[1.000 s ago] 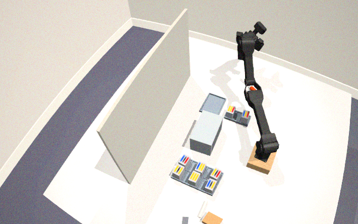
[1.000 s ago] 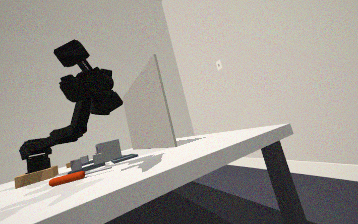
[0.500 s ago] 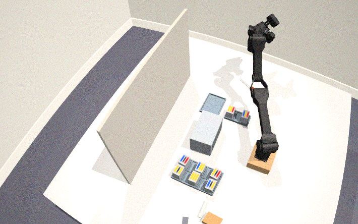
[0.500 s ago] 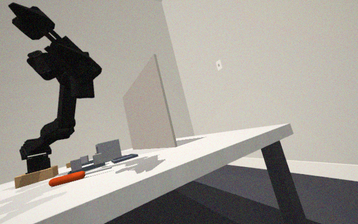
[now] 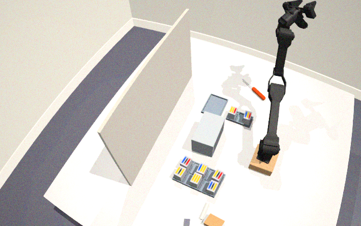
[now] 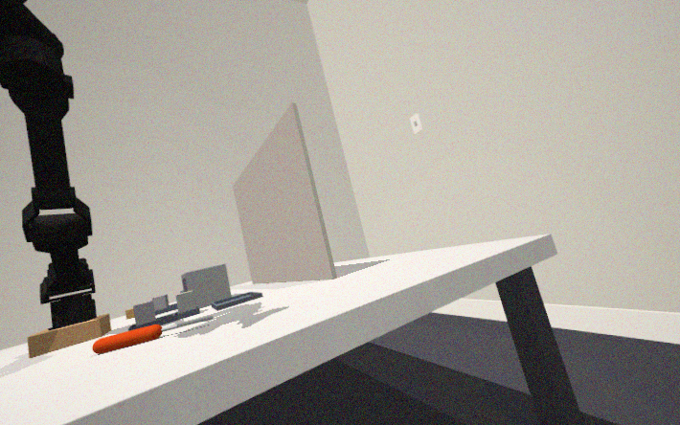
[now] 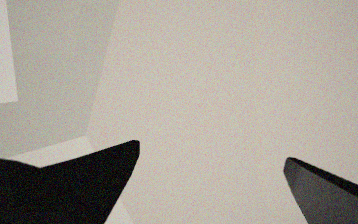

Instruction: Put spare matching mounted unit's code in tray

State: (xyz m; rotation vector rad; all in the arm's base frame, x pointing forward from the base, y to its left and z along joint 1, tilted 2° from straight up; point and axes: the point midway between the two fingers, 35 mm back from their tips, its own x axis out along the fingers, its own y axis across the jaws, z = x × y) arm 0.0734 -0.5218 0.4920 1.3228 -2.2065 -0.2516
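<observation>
Right now the grey spare is 70 mm ahead of my gripper tip, 750 mm to the left of it and 500 mm below it. Also, from my gripper tip: grey mounted unit (210 mm ahead, 600 mm to the left, 480 mm below); blue-grey tray (270 mm ahead, 410 mm to the left, 530 mm below); small rack (130 mm ahead, 410 mm to the left, 530 mm below).
</observation>
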